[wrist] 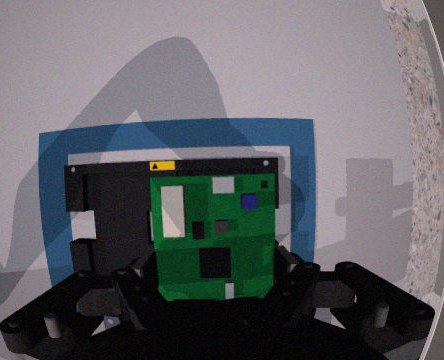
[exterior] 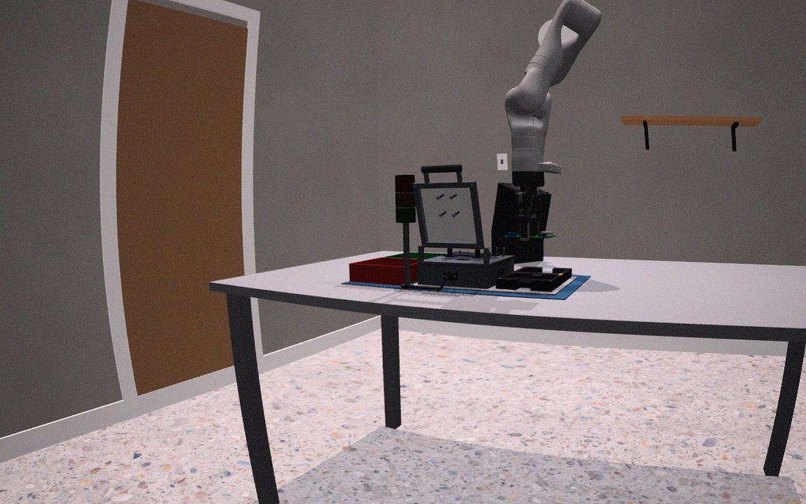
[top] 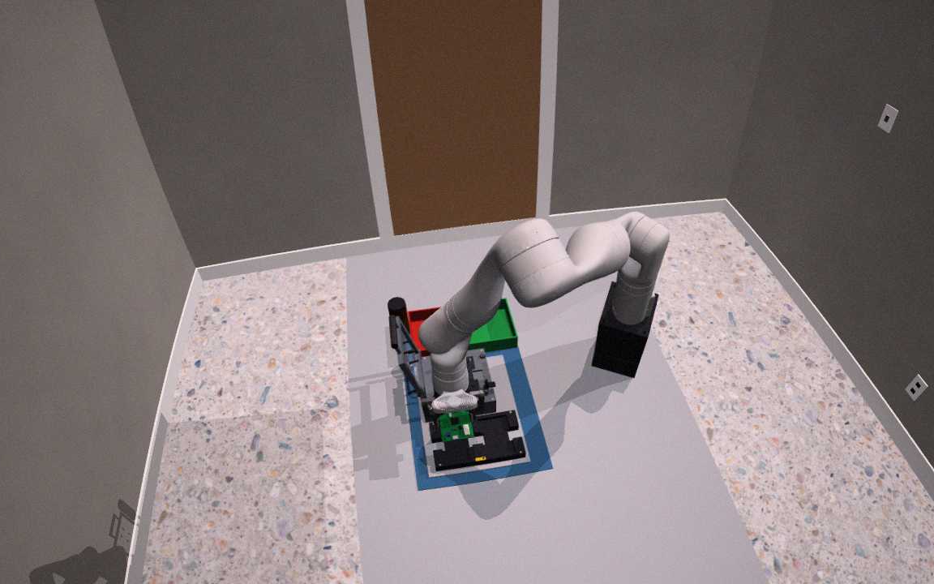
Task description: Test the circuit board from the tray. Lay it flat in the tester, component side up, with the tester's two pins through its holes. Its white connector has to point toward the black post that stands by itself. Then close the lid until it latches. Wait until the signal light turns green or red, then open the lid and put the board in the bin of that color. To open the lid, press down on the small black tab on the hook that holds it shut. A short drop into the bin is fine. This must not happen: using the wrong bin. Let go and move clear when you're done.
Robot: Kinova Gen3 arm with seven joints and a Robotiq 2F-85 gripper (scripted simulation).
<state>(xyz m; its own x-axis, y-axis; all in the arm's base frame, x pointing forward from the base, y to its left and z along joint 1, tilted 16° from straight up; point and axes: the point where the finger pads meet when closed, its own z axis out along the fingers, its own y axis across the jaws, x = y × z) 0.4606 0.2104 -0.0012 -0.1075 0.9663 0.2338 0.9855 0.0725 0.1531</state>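
Now: the latch hook 120 mm to the right of my hand, 90 mm behind it and 30 mm below it. Round my hand: red bin (360 mm to the right, 110 mm below, 40 mm ahead); green circuit board (right at my hand); lid (160 mm to the right, 100 mm ahead, 60 mm above).
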